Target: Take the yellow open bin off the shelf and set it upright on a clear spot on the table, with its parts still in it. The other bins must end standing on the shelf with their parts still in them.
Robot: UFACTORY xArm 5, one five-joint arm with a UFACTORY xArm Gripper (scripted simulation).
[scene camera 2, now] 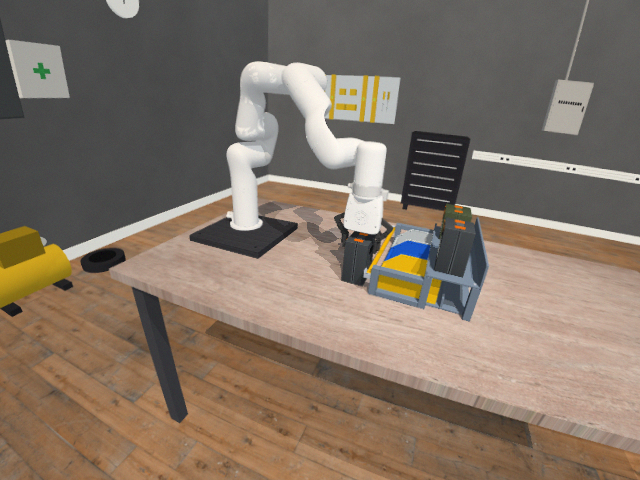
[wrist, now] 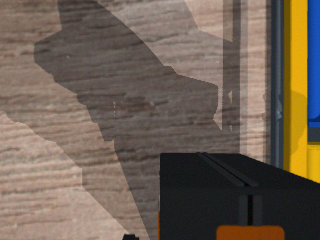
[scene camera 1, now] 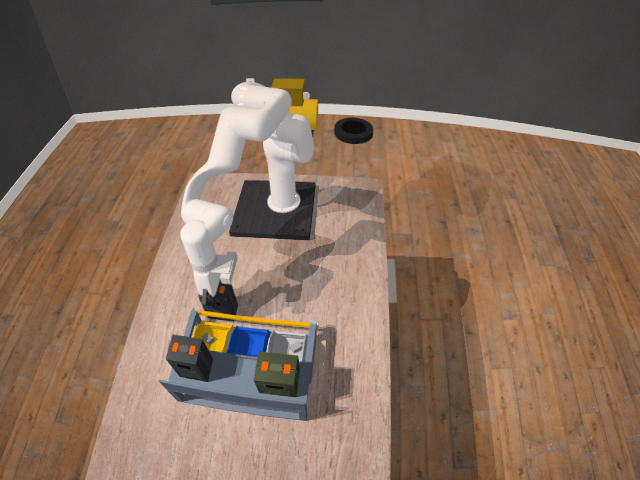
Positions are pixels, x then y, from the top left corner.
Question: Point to a grey shelf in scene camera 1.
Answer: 234,374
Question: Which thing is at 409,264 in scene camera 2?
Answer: A yellow open bin.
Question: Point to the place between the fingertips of my gripper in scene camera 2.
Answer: At 359,248
